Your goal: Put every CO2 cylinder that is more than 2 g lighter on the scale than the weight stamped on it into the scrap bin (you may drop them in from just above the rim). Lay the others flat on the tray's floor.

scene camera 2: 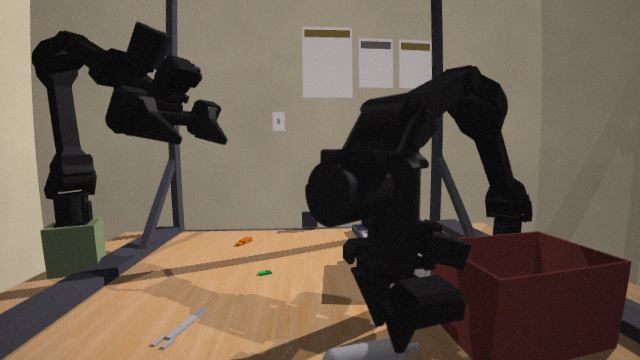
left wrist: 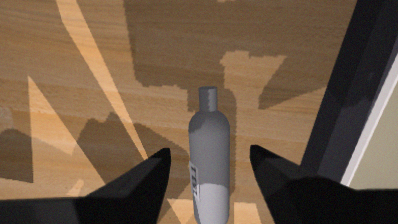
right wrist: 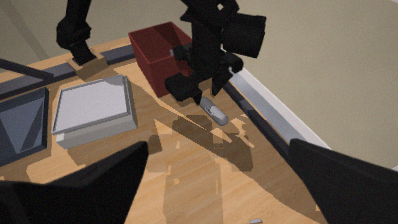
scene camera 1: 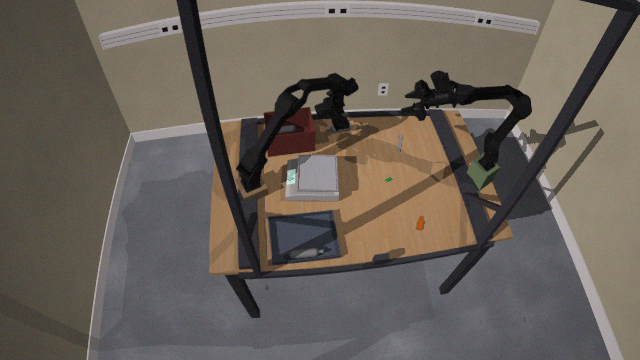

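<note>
There is a tray (scene camera 1: 290, 232) that I can see, but in the left wrist view the tray is out of frame. I can see a red scrap bin (scene camera 2: 584, 306) too, and the right wrist view shows the bin (right wrist: 153, 43), as does scene camera 1 with the bin (scene camera 1: 302, 139), while in the left wrist view the bin is out of frame. My left gripper (scene camera 2: 388, 338) is visible in scene camera 2, the left wrist view also shows my left gripper (left wrist: 210, 152), and in the right wrist view I can see my left gripper (right wrist: 205, 99) as well. Scene camera 2 shows my right gripper (scene camera 2: 205, 141), the right wrist view shows my right gripper (right wrist: 219, 147), and scene camera 1 has a view of my right gripper (scene camera 1: 403, 103) too.
</note>
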